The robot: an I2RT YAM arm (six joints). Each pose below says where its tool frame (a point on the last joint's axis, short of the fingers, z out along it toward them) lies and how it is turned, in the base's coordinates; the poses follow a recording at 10 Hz.
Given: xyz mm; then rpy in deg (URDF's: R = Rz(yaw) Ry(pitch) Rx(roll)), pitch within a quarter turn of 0, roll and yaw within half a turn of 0.
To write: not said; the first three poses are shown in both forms.
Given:
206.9 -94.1 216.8 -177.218 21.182 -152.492
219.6 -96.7 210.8 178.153 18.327 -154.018
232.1 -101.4 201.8 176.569 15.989 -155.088
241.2 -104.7 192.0 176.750 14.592 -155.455
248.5 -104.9 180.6 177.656 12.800 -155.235
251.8 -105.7 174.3 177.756 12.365 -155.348
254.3 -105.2 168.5 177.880 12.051 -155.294
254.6 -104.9 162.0 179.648 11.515 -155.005
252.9 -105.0 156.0 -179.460 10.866 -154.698
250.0 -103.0 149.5 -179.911 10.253 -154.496
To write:
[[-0.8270 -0.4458 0.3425 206.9], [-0.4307 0.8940 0.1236 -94.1], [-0.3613 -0.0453 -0.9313 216.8], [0 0 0 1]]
[[-0.8533 -0.4470 0.2684 219.6], [-0.4159 0.8940 0.1667 -96.7], [-0.3144 0.0306 -0.9488 210.8], [0 0 0 1]]
[[-0.8719 -0.4354 0.2242 232.1], [-0.4049 0.8984 0.1701 -101.4], [-0.2755 0.0575 -0.9596 201.8], [0 0 0 1]]
[[-0.8803 -0.4277 0.2052 241.2], [-0.4020 0.9022 0.1561 -104.7], [-0.2519 0.0549 -0.9662 192.0], [0 0 0 1]]
[[-0.8855 -0.4268 0.1839 248.5], [-0.4085 0.9035 0.1299 -104.9], [-0.2215 0.0399 -0.9743 180.6], [0 0 0 1]]
[[-0.8878 -0.4244 0.1781 251.8], [-0.4074 0.9047 0.1248 -105.7], [-0.2141 0.0382 -0.9761 174.3], [0 0 0 1]]
[[-0.8884 -0.4247 0.1741 254.3], [-0.4088 0.9046 0.1208 -105.2], [-0.2088 0.0362 -0.9773 168.5], [0 0 0 1]]
[[-0.8881 -0.4236 0.1783 254.6], [-0.4140 0.9058 0.0899 -104.9], [-0.1996 0.0060 -0.9799 162.0], [0 0 0 1]]
[[-0.8879 -0.4258 0.1744 252.9], [-0.4197 0.9048 0.0720 -105.0], [-0.1885 -0.0093 -0.9820 156.0], [0 0 0 1]]
[[-0.8881 -0.4303 0.1613 250.0], [-0.4237 0.9027 0.0752 -103.0], [-0.1780 -0.0015 -0.9840 149.5], [0 0 0 1]]

